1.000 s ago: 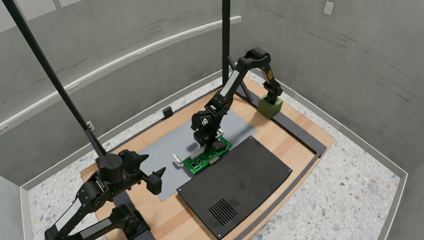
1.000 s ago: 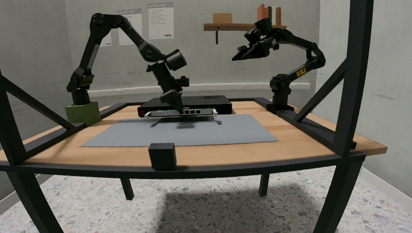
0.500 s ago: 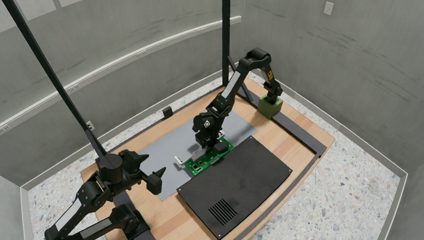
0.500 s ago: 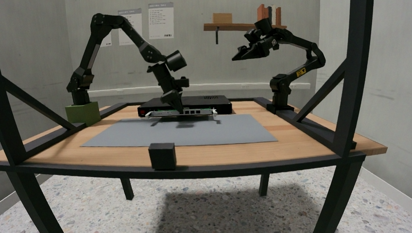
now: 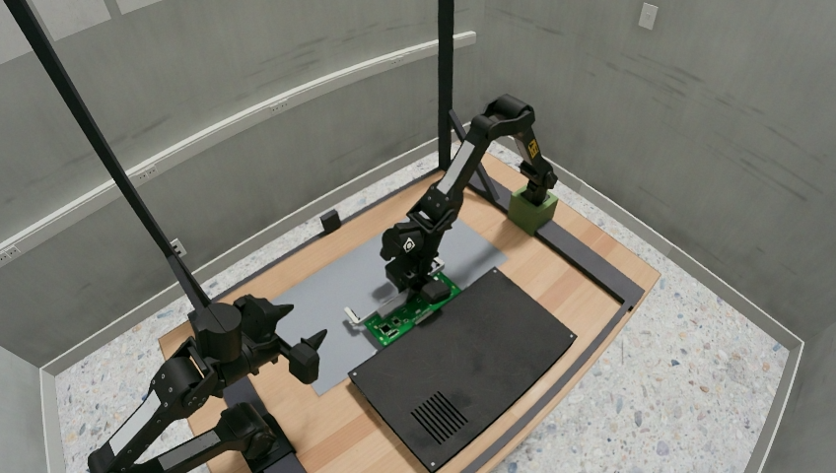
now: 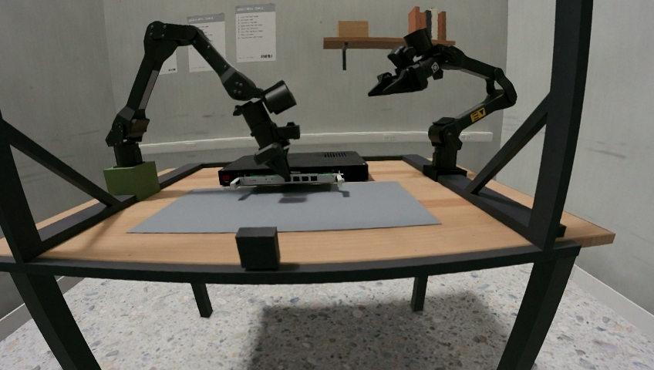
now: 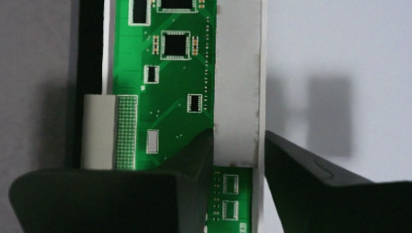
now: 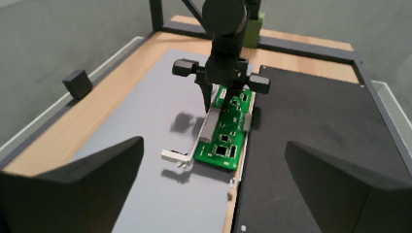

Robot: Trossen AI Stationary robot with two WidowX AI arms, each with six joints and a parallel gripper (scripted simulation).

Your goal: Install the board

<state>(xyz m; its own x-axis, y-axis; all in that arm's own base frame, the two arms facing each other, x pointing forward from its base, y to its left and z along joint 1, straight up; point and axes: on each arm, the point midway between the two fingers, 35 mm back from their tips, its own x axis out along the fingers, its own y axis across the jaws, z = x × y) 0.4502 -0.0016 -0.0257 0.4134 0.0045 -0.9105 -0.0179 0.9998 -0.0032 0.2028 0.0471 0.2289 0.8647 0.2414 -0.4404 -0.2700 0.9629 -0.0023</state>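
Right now my left hand is 8 cm past the grey mat and 8 cm above it. The rest, counted from my left hand: black enclosure 19 cm ahead, 4 cm below, 3 cm to the right; green board 3 cm below, 1 cm to the right.
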